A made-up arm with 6 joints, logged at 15 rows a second.
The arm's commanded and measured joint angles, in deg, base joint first. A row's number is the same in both.
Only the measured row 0 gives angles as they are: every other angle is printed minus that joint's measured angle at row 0.
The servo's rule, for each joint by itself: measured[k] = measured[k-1] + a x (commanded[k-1-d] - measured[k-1]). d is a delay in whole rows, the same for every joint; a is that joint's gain. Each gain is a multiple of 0.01, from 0.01 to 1. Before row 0 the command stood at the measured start. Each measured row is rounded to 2 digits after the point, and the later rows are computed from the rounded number. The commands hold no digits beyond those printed.
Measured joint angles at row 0:
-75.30, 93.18, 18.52, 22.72, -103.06, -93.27
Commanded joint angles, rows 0 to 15:
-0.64, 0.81, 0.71, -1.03, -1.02, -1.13
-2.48, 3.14, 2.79, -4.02, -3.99, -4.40
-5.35, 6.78, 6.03, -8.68, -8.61, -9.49
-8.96, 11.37, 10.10, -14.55, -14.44, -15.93
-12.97, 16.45, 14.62, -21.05, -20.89, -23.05
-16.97, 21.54, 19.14, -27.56, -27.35, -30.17
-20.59, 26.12, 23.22, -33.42, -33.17, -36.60
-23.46, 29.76, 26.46, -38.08, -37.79, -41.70
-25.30, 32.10, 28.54, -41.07, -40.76, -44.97
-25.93, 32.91, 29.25, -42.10, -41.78, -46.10
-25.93, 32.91, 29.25, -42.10, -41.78, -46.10
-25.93, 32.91, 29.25, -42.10, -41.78, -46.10
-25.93, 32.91, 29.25, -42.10, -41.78, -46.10
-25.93, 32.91, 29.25, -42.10, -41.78, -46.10
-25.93, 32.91, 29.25, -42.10, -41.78, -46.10
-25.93, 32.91, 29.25, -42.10, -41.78, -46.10
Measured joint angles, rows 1 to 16:
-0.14, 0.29, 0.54, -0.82, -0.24, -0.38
-0.65, 1.32, 2.25, -3.38, -1.14, -1.75
-1.68, 3.29, 5.12, -7.62, -2.93, -4.38
-3.28, 6.20, 8.90, -13.16, -5.69, -8.31
-5.41, 9.89, 13.25, -19.47, -9.34, -13.32
-7.95, 14.08, 17.73, -25.94, -13.66, -19.05
-10.73, 18.41, 21.90, -31.92, -18.34, -25.02
-13.53, 22.50, 25.37, -36.85, -23.01, -30.69
-16.12, 25.96, 27.78, -40.23, -27.27, -35.55
-18.28, 28.46, 28.90, -41.73, -30.75, -39.14
-19.96, 30.06, 29.17, -42.03, -33.40, -41.51
-21.27, 31.09, 29.23, -42.09, -35.41, -43.07
-22.30, 31.75, 29.25, -42.10, -36.94, -44.10
-23.10, 32.17, 29.25, -42.10, -38.10, -44.78
-23.72, 32.44, 29.25, -42.10, -38.98, -45.23
-24.21, 32.61, 29.25, -42.10, -39.65, -45.53
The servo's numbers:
d 0
a 0.22 0.36 0.76 0.80 0.24 0.34

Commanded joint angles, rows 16 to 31:
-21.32, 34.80, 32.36, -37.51, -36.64, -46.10
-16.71, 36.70, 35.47, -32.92, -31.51, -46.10
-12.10, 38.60, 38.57, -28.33, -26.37, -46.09
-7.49, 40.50, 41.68, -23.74, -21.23, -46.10
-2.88, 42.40, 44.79, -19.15, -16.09, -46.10
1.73, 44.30, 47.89, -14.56, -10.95, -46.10
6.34, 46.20, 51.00, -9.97, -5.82, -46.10
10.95, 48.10, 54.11, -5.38, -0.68, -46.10
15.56, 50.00, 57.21, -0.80, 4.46, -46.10
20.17, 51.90, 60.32, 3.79, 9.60, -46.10
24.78, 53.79, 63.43, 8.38, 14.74, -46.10
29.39, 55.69, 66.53, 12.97, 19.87, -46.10
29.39, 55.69, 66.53, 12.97, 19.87, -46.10
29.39, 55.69, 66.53, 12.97, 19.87, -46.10
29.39, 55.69, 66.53, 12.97, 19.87, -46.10
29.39, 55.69, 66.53, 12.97, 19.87, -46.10
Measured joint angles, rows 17 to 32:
-23.57, 33.40, 31.61, -38.43, -38.93, -45.72
-22.06, 34.59, 34.54, -34.02, -37.15, -45.85
-19.87, 36.03, 37.60, -29.47, -34.56, -45.93
-17.15, 37.64, 40.70, -24.89, -31.36, -45.99
-14.01, 39.35, 43.81, -20.30, -27.70, -46.03
-10.55, 41.13, 46.91, -15.71, -23.68, -46.05
-6.83, 42.96, 50.02, -11.12, -19.39, -46.07
-2.92, 44.81, 53.13, -6.53, -14.90, -46.08
1.15, 46.68, 56.23, -1.95, -10.25, -46.09
5.33, 48.56, 59.34, 2.64, -5.49, -46.09
9.61, 50.44, 62.45, 7.23, -0.63, -46.09
13.96, 52.33, 65.55, 11.82, 4.29, -46.09
17.35, 53.54, 66.29, 12.74, 8.03, -46.09
20.00, 54.31, 66.47, 12.92, 10.87, -46.09
22.07, 54.81, 66.52, 12.96, 13.03, -46.09
23.68, 55.13, 66.53, 12.97, 14.67, -46.09

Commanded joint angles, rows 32 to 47:
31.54, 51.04, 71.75, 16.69, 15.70, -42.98
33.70, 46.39, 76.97, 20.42, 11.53, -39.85
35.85, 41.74, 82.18, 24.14, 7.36, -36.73
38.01, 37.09, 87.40, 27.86, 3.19, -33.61
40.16, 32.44, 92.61, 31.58, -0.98, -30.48
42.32, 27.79, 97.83, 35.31, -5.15, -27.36
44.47, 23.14, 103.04, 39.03, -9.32, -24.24
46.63, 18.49, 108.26, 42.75, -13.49, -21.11
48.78, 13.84, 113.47, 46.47, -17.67, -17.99
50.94, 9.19, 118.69, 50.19, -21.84, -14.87
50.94, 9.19, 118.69, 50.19, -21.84, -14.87
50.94, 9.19, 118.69, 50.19, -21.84, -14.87
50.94, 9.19, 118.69, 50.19, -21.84, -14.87
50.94, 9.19, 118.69, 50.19, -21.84, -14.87
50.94, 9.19, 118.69, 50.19, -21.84, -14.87
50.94, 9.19, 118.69, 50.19, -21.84, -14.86
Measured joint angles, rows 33 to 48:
25.41, 53.66, 70.50, 15.95, 14.92, -45.03
27.23, 51.04, 75.42, 19.53, 14.11, -43.27
29.13, 47.69, 80.56, 23.22, 12.49, -41.05
31.08, 43.87, 85.76, 26.93, 10.26, -38.52
33.08, 39.76, 90.97, 30.65, 7.56, -35.79
35.11, 35.45, 96.18, 34.38, 4.51, -32.92
37.17, 31.02, 101.39, 38.10, 1.19, -29.97
39.25, 26.51, 106.61, 41.82, -2.33, -26.96
41.35, 21.95, 111.82, 45.54, -6.01, -23.91
43.46, 17.36, 117.04, 49.26, -9.81, -20.84
45.11, 14.42, 118.29, 50.00, -12.70, -18.81
46.39, 12.54, 118.59, 50.15, -14.89, -17.47
47.39, 11.33, 118.67, 50.18, -16.56, -16.59
48.17, 10.56, 118.69, 50.19, -17.83, -16.01
48.78, 10.07, 118.69, 50.19, -18.79, -15.62
49.26, 9.75, 118.69, 50.19, -19.52, -15.36

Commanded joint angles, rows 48 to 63:
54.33, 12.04, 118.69, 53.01, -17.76, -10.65
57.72, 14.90, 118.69, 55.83, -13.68, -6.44
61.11, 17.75, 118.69, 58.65, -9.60, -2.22
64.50, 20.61, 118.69, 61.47, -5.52, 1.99
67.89, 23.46, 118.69, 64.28, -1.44, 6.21
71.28, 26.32, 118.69, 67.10, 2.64, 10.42
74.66, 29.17, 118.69, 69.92, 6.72, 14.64
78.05, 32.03, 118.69, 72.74, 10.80, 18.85
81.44, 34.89, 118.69, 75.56, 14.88, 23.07
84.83, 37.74, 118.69, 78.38, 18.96, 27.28
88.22, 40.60, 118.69, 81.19, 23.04, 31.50
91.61, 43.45, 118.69, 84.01, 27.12, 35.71
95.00, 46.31, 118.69, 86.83, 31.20, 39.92
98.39, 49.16, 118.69, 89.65, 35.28, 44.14
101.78, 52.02, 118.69, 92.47, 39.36, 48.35
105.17, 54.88, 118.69, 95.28, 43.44, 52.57
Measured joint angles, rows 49 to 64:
50.38, 10.57, 118.69, 52.45, -19.10, -13.76
51.99, 12.13, 118.69, 55.15, -17.80, -11.27
54.00, 14.15, 118.69, 57.95, -15.83, -8.19
56.31, 16.48, 118.69, 60.77, -13.36, -4.73
58.86, 18.99, 118.69, 63.58, -10.50, -1.01
61.59, 21.63, 118.69, 66.40, -7.35, 2.88
64.47, 24.34, 118.69, 69.22, -3.97, 6.88
67.46, 27.11, 118.69, 72.04, -0.43, 10.95
70.54, 29.91, 118.69, 74.86, 3.24, 15.07
73.68, 32.73, 118.69, 77.68, 7.01, 19.22
76.88, 35.56, 118.69, 80.49, 10.86, 23.40
80.12, 38.40, 118.69, 83.31, 14.76, 27.59
83.39, 41.25, 118.69, 86.13, 18.71, 31.78
86.69, 44.10, 118.69, 88.95, 22.69, 35.98
90.01, 46.95, 118.69, 91.77, 26.69, 40.19
93.35, 49.80, 118.69, 94.58, 30.71, 44.40

